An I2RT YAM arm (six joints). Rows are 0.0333 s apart.
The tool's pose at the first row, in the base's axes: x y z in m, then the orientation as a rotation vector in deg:
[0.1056, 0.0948, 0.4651, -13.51, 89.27, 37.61]
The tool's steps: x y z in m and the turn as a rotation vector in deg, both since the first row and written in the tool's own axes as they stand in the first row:
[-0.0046, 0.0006, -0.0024, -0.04, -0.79, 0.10]
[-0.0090, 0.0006, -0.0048, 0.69, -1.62, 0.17]
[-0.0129, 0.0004, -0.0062, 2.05, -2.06, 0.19]
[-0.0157, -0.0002, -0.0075, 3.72, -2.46, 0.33]
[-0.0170, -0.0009, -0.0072, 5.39, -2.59, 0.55]
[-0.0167, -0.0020, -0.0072, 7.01, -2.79, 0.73]
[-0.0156, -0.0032, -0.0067, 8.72, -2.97, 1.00]
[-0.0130, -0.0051, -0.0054, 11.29, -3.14, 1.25]
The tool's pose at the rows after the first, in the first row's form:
[0.1038, 0.0929, 0.4696, -13.18, 88.52, 37.74]
[0.1023, 0.0906, 0.4738, -12.28, 87.96, 37.24]
[0.1016, 0.0887, 0.4774, -11.10, 87.93, 36.19]
[0.1012, 0.0869, 0.4800, -9.60, 88.04, 34.99]
[0.1019, 0.0862, 0.4810, -8.14, 88.42, 33.83]
[0.1025, 0.0854, 0.4805, -6.73, 88.69, 32.69]
[0.1034, 0.0849, 0.4791, -5.19, 89.00, 31.53]
[0.1052, 0.0847, 0.4761, -3.02, 89.51, 29.67]

